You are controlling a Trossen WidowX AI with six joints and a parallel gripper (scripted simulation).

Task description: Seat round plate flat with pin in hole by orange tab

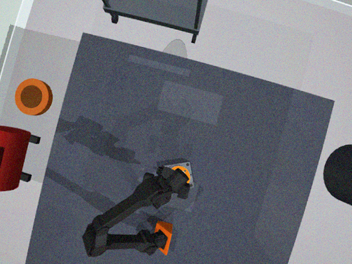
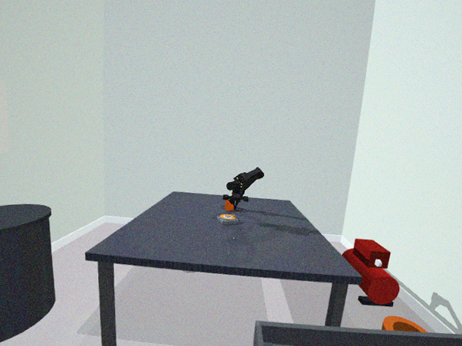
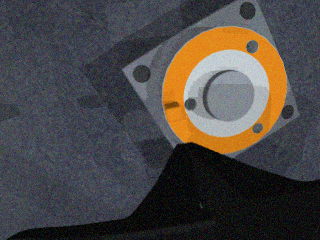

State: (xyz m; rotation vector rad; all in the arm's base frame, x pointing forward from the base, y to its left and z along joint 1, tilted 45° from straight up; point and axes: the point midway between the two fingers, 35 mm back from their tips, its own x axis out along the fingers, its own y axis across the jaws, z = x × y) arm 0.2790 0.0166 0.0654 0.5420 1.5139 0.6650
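The round plate is 10 mm ahead of my gripper tip, 20 mm to the right of it and 50 mm below it. From my gripper tip the other things lie so: square grey base: 20 mm ahead, 50 mm to the right, 60 mm below.
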